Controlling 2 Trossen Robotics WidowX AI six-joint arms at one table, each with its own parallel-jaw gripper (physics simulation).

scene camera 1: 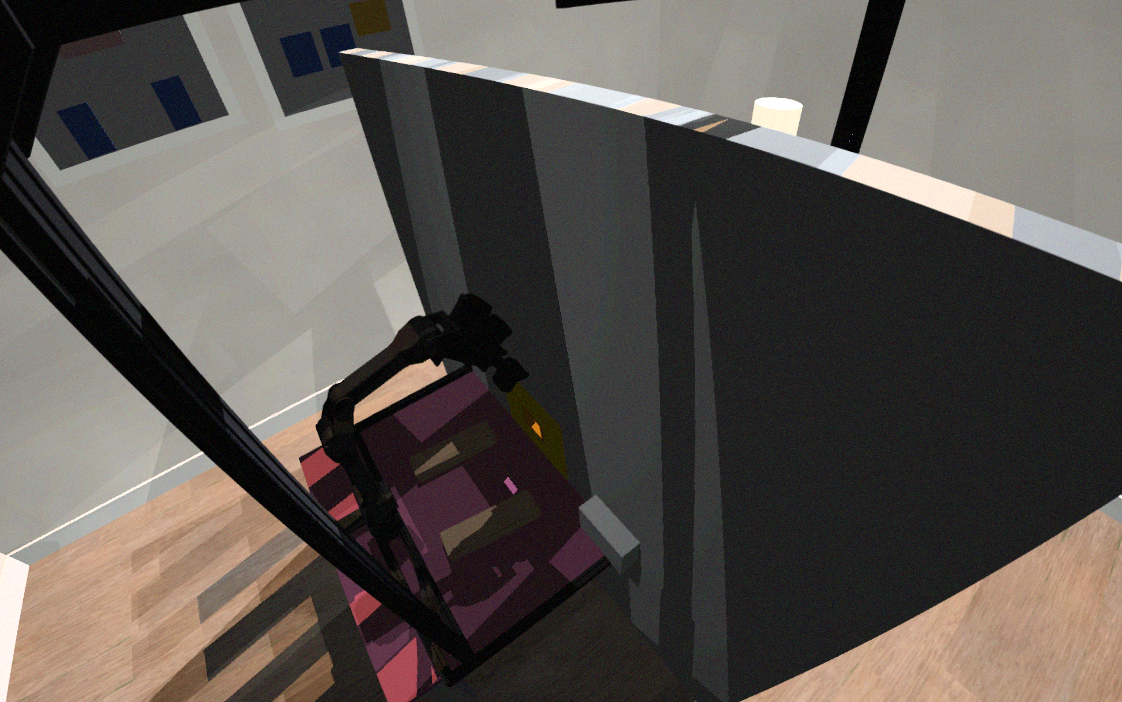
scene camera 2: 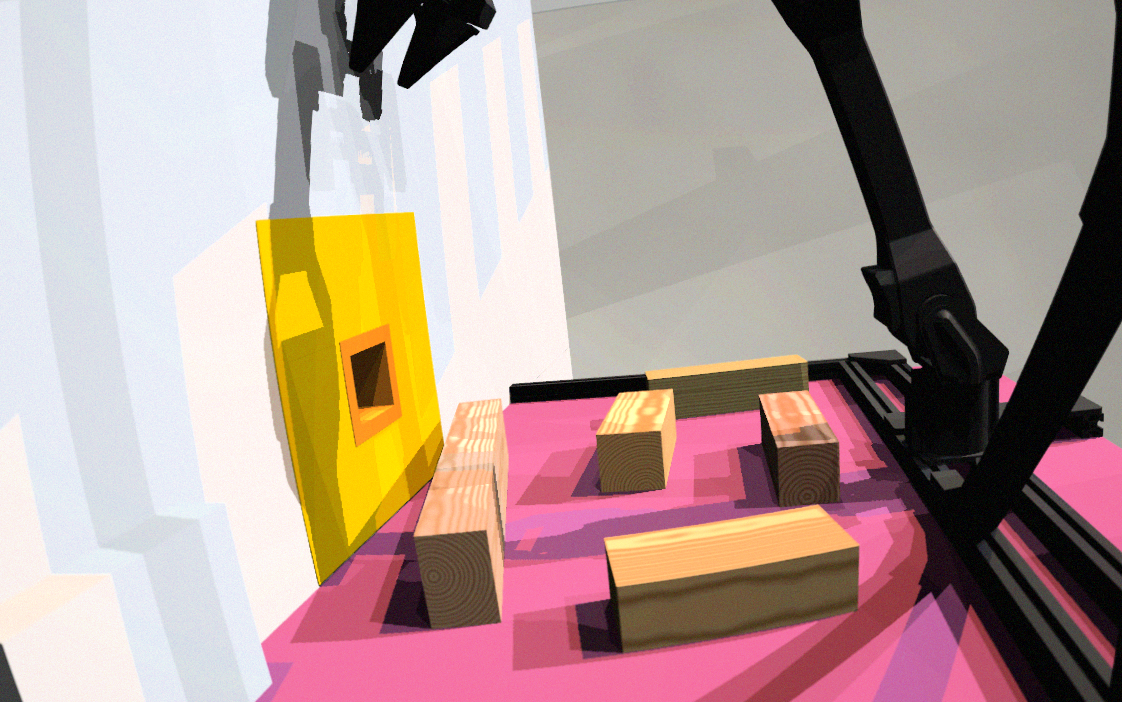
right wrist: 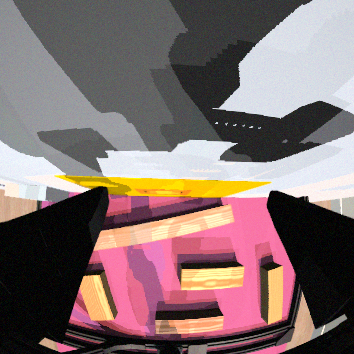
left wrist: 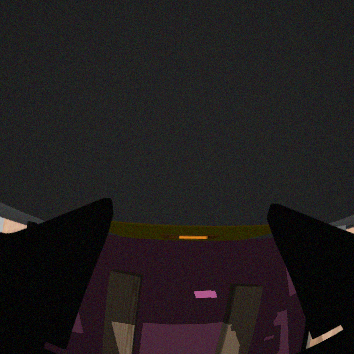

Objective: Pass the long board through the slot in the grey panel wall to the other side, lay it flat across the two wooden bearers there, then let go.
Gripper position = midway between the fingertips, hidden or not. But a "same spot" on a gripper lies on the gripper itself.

my left gripper: scene camera 1 517, 364; left wrist 194, 210; not seen in scene camera 2 (hidden by a grey panel wall)
my right gripper: scene camera 2; right wrist; not seen in scene camera 1 (hidden by a grey panel wall)
same spot on my right gripper: (scene camera 2: 435, 36) = (right wrist: 317, 265)
